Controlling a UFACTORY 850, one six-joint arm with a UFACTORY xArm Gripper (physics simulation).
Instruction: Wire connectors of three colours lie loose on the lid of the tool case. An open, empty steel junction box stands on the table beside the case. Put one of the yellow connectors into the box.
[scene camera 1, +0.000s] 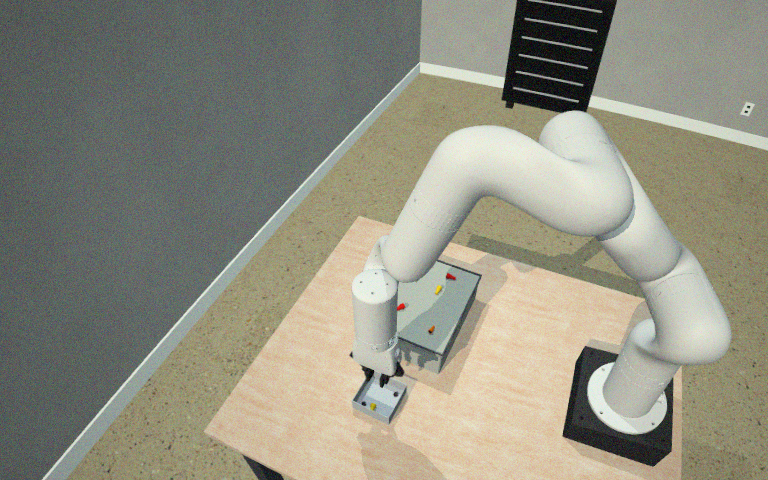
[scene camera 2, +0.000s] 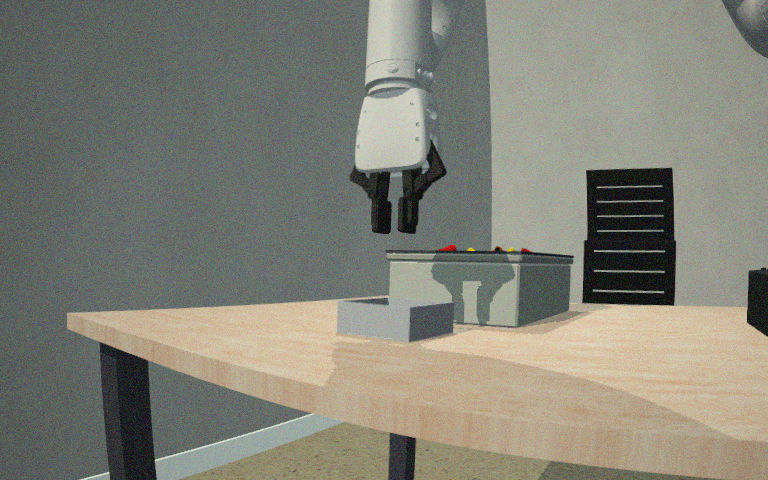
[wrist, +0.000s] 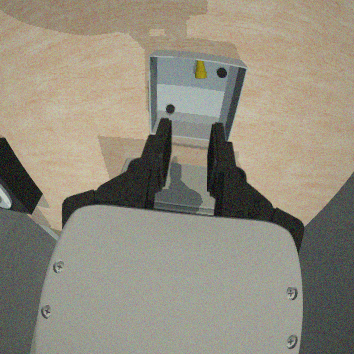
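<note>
A yellow connector lies inside the grey steel junction box, close to one wall. My gripper is open, with a gap between its fingers and nothing in it. It hangs upright above the box, well clear of its rim. On the lid of the tool case lie two red connectors, a yellow connector and an orange connector. A second yellow spot on the lid shows in scene camera 2.
The tool case stands right beside the box and is taller than it. The arm's black base block stands at the right of the wooden table. A black drawer cabinet stands on the floor by the wall.
</note>
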